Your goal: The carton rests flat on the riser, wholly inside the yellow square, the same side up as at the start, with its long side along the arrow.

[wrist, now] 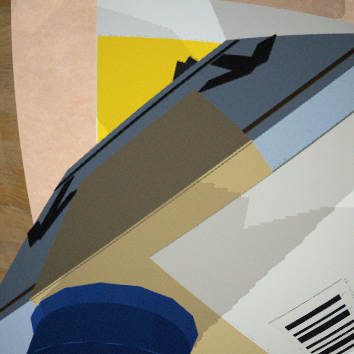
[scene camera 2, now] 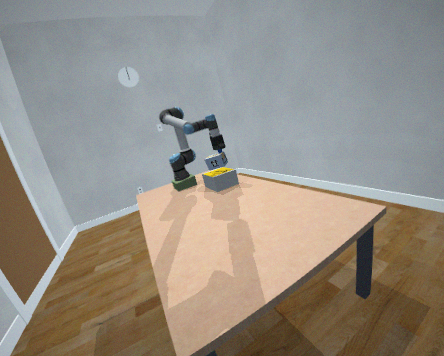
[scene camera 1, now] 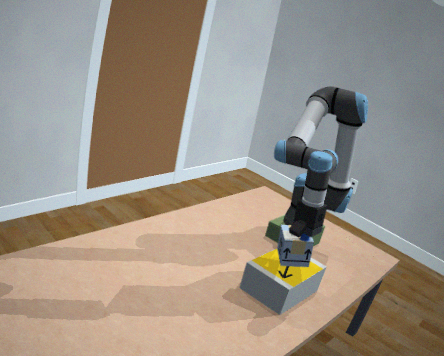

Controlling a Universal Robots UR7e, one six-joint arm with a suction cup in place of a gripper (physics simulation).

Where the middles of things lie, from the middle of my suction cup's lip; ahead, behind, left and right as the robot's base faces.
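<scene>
There's a grey riser (scene camera 1: 279,288) that's 3 cm behind my suction cup, 5 cm to the right of it and 22 cm below it. As for the carton (scene camera 1: 292,251), my suction cup is 2 cm past it, 4 cm to the left of it and 7 cm above it. Going by their middles, of the things named here the carton is the nearest to my suction cup.
</scene>
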